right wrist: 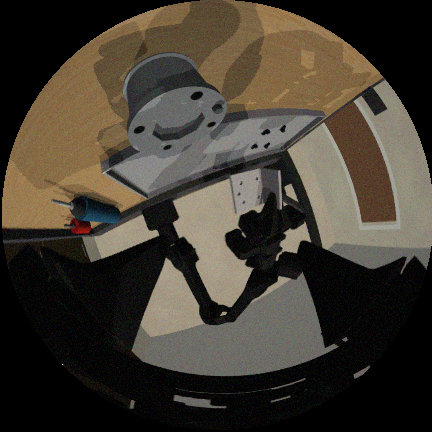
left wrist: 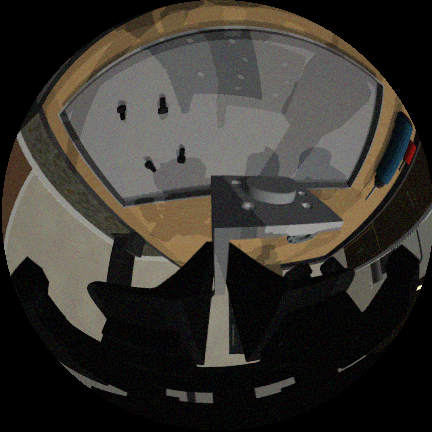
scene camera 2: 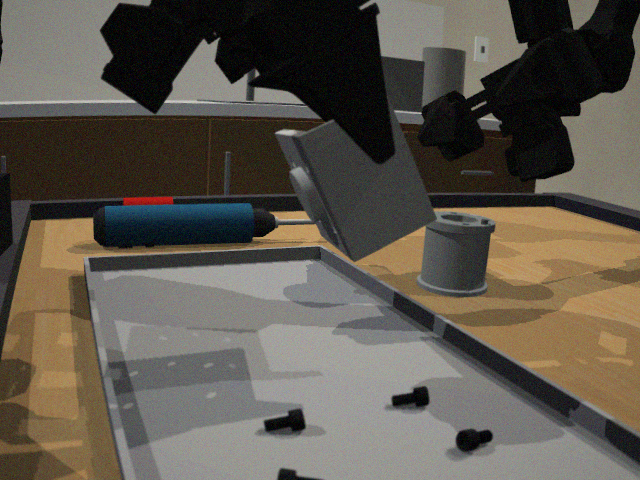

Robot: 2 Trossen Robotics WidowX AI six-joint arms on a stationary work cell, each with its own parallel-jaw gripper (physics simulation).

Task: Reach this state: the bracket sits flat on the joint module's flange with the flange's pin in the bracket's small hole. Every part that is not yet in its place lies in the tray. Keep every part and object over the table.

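Where they show: left gripper, fingertip midpoint: (right wrist: 274, 191) (left wrist: 216, 246) (scene camera 2: 383, 158); right gripper, fingertip midpoint: (right wrist: 235, 245) (scene camera 2: 457, 121); left arm's base, origin of the base link: (right wrist: 163, 224).
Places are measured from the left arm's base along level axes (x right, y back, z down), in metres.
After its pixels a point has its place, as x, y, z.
Observation:
The grey bracket (scene camera 2: 361, 191) @[0.192, -0.291, -0.023] (left wrist: 280, 215) @[0.161, -0.261, -0.041] (right wrist: 249, 192) @[0.155, -0.277, -0.024] hangs tilted in the air, its round boss at the left in scene camera 2. My left gripper (scene camera 2: 383, 152) @[0.188, -0.303, -0.040] (left wrist: 216, 246) @[0.188, -0.303, -0.040] is shut on one of its plates. The grey joint module (scene camera 2: 454, 258) @[0.051, -0.422, 0.052] (left wrist: 300, 238) @[0.021, -0.451, 0.026] (right wrist: 160, 80) @[0.017, -0.463, 0.040] stands upright on the table, flange up, beside the tray. The bracket is apart from it; in the left wrist view it hides most of the module. A small piece, apparently the pin (scene camera 2: 484, 221) @[0.050, -0.447, 0.021] (right wrist: 218, 107) @[0.047, -0.451, 0.020], shows at the flange's edge. My right gripper (scene camera 2: 496, 143) is open and empty, beyond the module.
The grey tray (scene camera 2: 206, 256) @[-0.033, -0.229, 0.071] (right wrist: 125, 184) @[-0.040, -0.262, 0.069] holds several black screws (scene camera 2: 410, 396) @[0.231, -0.313, 0.073] (left wrist: 162, 106) @[0.241, -0.248, 0.072] (right wrist: 266, 132) @[0.226, -0.319, 0.071]. A blue screwdriver (scene camera 2: 175, 223) @[-0.104, -0.202, 0.057] (left wrist: 397, 145) @[-0.105, -0.194, 0.054] (right wrist: 100, 210) @[-0.109, -0.235, 0.055] lies behind the tray in scene camera 2, near a red object (scene camera 2: 148, 200) @[-0.199, -0.171, 0.051] (left wrist: 410, 153) (right wrist: 80, 226) @[-0.195, -0.191, 0.058]. A dark raised edge borders the table.

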